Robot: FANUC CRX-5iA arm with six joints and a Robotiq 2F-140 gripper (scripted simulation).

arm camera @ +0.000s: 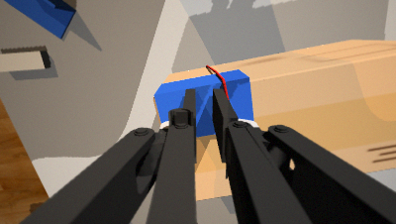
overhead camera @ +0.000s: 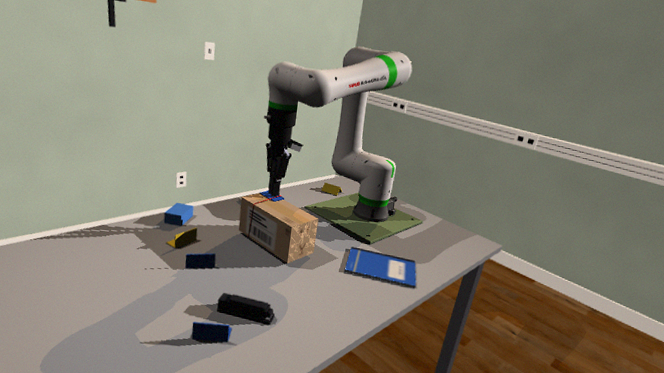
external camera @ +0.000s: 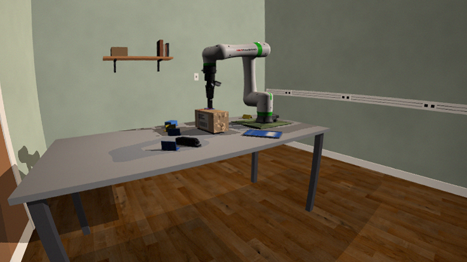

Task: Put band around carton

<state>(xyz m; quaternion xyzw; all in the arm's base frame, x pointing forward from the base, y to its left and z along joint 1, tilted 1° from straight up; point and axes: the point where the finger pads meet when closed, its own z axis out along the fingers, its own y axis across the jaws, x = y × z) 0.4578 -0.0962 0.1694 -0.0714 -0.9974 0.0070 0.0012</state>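
My gripper is now 40 mm short of the brown carton, 90 mm to the right of it and 100 mm above it.
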